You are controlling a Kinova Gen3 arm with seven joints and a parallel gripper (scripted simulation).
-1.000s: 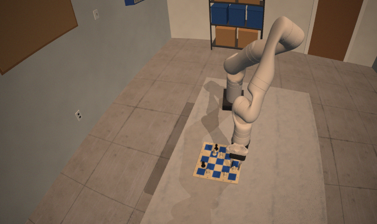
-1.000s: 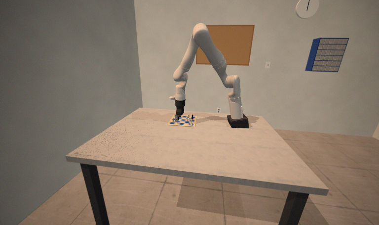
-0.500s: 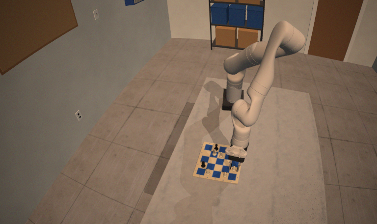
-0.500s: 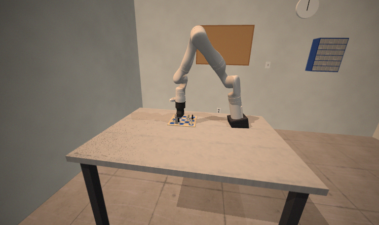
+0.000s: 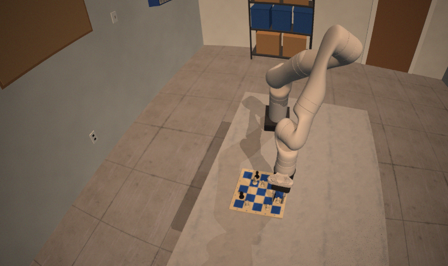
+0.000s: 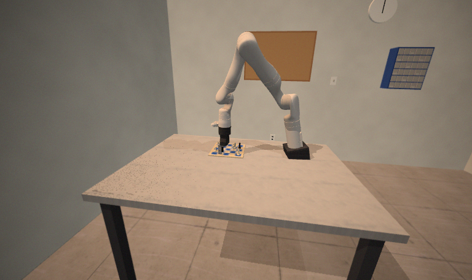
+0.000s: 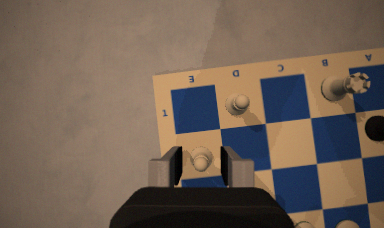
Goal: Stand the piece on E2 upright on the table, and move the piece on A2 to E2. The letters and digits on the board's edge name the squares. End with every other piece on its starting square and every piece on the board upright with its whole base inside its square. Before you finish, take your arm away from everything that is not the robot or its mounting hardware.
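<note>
My gripper is now 80 mm to the left of the chessboard, 30 mm above it and 20 mm past it.
</note>
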